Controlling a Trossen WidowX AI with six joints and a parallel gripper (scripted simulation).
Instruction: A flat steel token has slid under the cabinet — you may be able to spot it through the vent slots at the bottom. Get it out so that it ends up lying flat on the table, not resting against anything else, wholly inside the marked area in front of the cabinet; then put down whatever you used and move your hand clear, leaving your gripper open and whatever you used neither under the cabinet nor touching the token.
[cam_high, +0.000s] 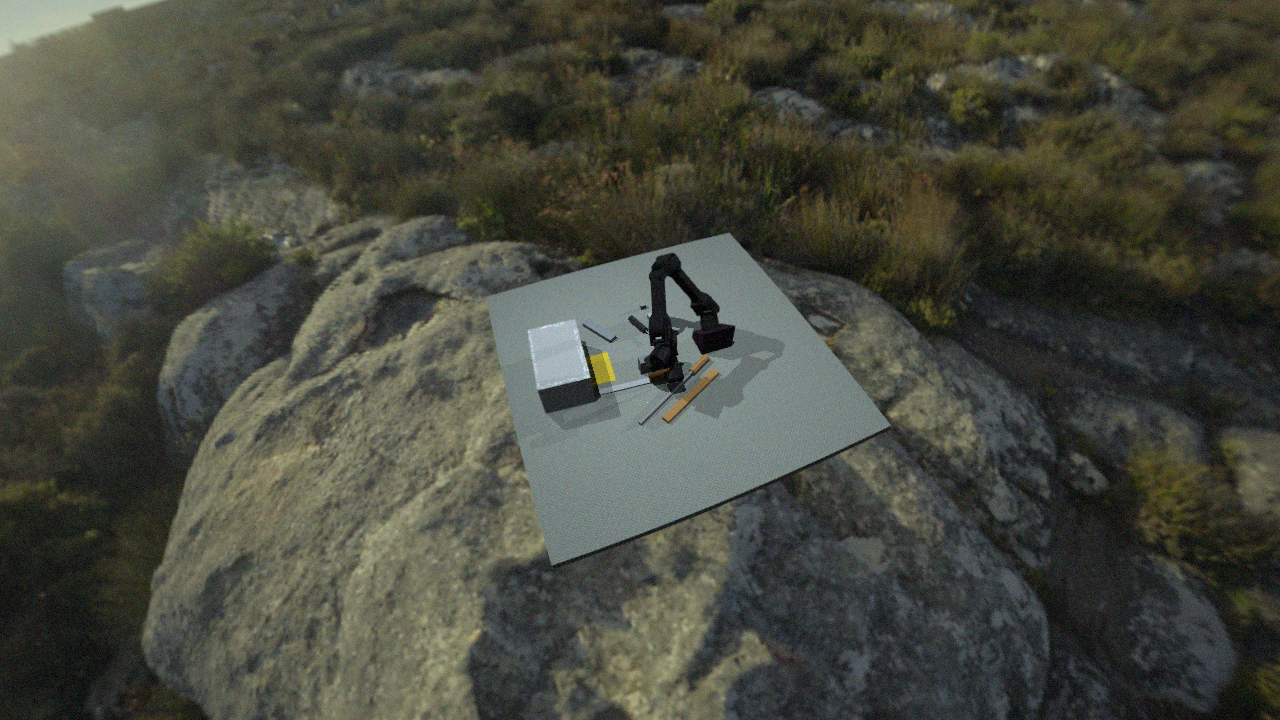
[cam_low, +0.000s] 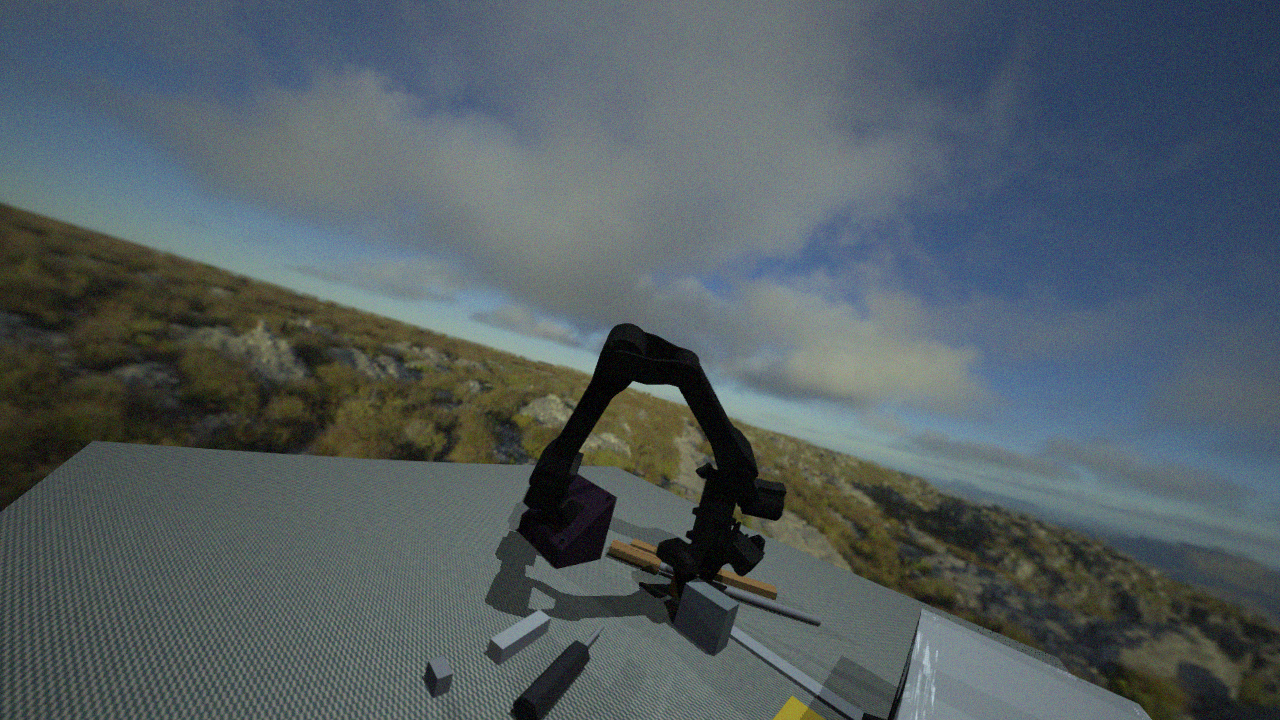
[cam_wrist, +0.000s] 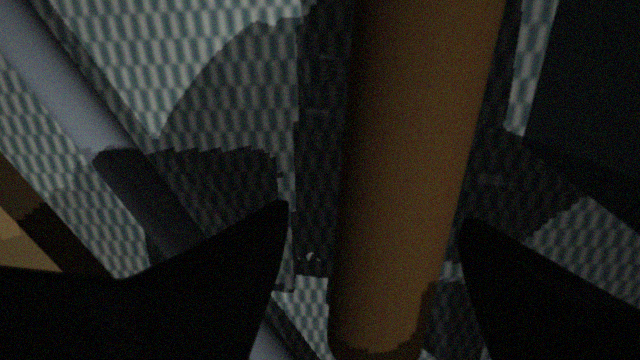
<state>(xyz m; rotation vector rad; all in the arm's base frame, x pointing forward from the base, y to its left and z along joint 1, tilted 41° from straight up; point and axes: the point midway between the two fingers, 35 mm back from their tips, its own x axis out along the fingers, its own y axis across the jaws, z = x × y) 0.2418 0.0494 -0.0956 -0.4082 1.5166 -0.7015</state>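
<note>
Right now the grey block is 5 cm ahead of my gripper tip, 7 cm to the right of it and 2 cm above it. The rest, counted from my gripper tip: grey bar 8 cm behind, 29 cm to the right; small grey cube 7 cm behind, 39 cm to the right; wooden stick 4 cm behind, 12 cm to the left.
</note>
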